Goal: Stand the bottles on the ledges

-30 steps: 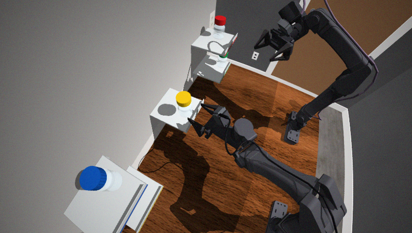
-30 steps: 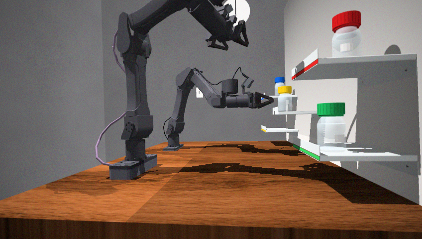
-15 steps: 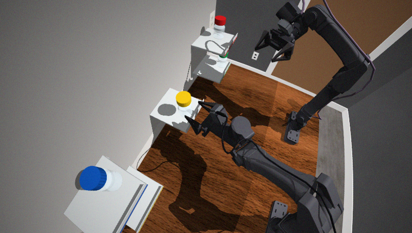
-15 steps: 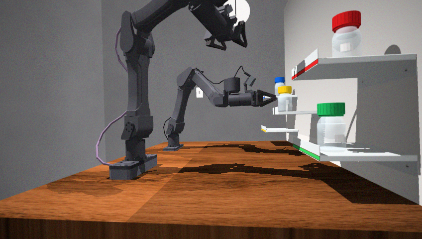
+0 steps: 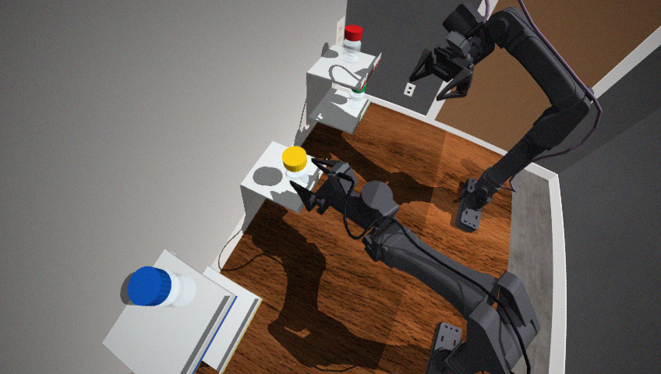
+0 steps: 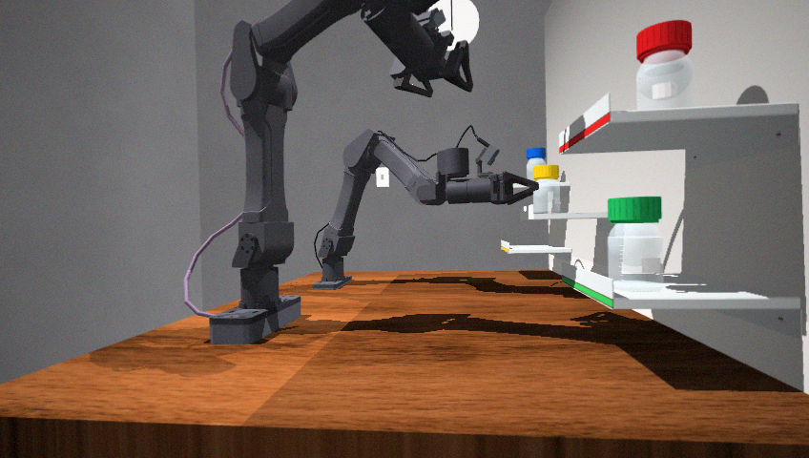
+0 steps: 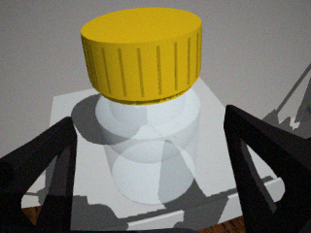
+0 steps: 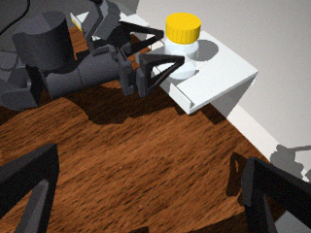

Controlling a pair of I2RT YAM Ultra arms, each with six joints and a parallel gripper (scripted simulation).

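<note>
Now: the yellow-capped bottle 20 mm ahead of my left hand, 10 mm to the right of it and 10 mm below it. From my left hand the other things lie so: red-capped bottle (40 mm ahead, 440 mm to the right, 80 mm above); blue-capped bottle (80 mm ahead, 330 mm to the left, 80 mm above); wall (170 mm ahead, 20 mm to the right, 200 mm above).
</note>
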